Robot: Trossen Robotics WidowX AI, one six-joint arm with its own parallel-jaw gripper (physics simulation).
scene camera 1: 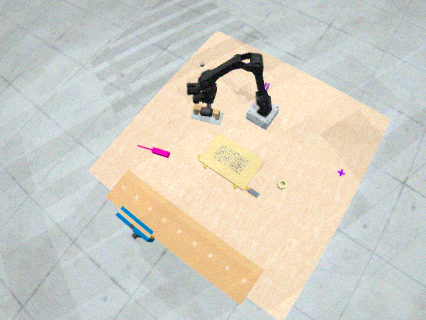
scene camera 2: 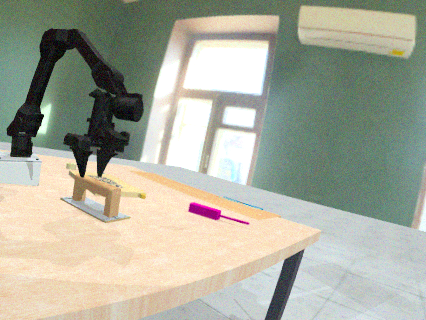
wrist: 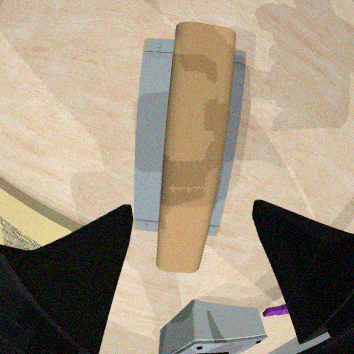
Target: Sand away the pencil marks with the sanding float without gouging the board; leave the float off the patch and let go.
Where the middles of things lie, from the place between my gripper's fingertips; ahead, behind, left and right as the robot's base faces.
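There's the sanding float point(scene camera 2: 107, 213), and my gripper is 10 mm short of it, 20 mm to the left of it and 40 mm above it. The yellow board point(scene camera 1: 242, 179) is 150 mm ahead of my hand, 270 mm to the left of it and 120 mm below it.
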